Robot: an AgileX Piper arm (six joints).
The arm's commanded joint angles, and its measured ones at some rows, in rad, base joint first. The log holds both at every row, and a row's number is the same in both.
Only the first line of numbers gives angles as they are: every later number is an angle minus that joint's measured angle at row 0.
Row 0, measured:
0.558, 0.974, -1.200, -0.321, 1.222, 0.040
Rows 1 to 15, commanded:
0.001, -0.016, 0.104, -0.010, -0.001, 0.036
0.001, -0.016, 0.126, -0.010, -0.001, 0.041
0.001, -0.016, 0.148, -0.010, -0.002, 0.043
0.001, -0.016, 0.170, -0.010, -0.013, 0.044
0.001, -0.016, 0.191, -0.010, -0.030, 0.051
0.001, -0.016, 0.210, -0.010, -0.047, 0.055
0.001, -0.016, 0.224, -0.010, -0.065, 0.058
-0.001, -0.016, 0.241, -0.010, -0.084, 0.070
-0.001, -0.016, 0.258, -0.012, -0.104, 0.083
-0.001, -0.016, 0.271, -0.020, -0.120, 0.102
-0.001, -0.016, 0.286, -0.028, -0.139, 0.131
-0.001, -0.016, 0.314, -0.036, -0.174, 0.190
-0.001, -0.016, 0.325, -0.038, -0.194, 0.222
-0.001, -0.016, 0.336, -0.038, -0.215, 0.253
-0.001, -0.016, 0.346, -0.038, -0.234, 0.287
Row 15, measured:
0.000, -0.008, 0.306, -0.021, -0.154, 0.173
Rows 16 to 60, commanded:
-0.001, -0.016, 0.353, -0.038, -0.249, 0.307
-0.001, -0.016, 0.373, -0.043, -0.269, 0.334
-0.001, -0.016, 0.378, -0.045, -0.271, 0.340
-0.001, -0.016, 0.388, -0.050, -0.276, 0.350
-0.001, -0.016, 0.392, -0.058, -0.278, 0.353
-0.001, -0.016, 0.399, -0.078, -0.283, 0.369
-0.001, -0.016, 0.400, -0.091, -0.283, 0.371
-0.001, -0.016, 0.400, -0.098, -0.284, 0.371
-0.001, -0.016, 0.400, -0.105, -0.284, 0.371
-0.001, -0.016, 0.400, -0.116, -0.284, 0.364
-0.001, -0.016, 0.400, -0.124, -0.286, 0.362
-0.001, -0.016, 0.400, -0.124, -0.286, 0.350
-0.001, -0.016, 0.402, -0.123, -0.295, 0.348
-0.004, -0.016, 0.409, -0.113, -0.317, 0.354
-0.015, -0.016, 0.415, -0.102, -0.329, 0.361
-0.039, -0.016, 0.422, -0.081, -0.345, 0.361
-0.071, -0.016, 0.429, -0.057, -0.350, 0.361
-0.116, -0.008, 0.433, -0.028, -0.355, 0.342
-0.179, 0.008, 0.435, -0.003, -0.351, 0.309
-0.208, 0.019, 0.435, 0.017, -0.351, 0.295
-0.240, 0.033, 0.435, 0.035, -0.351, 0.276
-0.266, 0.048, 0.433, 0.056, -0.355, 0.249
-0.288, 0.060, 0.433, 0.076, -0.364, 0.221
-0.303, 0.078, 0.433, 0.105, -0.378, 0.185
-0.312, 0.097, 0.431, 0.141, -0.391, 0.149
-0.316, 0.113, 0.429, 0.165, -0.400, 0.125
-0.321, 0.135, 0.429, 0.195, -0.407, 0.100
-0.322, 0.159, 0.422, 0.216, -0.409, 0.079
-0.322, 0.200, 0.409, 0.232, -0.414, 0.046
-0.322, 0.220, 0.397, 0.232, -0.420, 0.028
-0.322, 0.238, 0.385, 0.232, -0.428, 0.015
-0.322, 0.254, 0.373, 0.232, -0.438, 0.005
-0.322, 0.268, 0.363, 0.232, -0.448, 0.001
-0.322, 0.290, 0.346, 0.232, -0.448, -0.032
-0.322, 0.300, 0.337, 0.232, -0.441, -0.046
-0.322, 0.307, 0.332, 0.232, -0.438, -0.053
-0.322, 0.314, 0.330, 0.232, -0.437, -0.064
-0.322, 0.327, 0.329, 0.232, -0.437, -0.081
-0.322, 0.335, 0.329, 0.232, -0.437, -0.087
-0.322, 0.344, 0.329, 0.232, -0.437, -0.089
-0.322, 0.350, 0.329, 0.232, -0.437, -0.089
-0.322, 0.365, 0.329, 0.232, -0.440, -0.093
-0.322, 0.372, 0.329, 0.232, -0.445, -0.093
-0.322, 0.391, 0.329, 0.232, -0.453, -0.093
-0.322, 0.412, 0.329, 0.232, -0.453, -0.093
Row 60, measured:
-0.317, 0.372, 0.336, 0.234, -0.438, -0.081
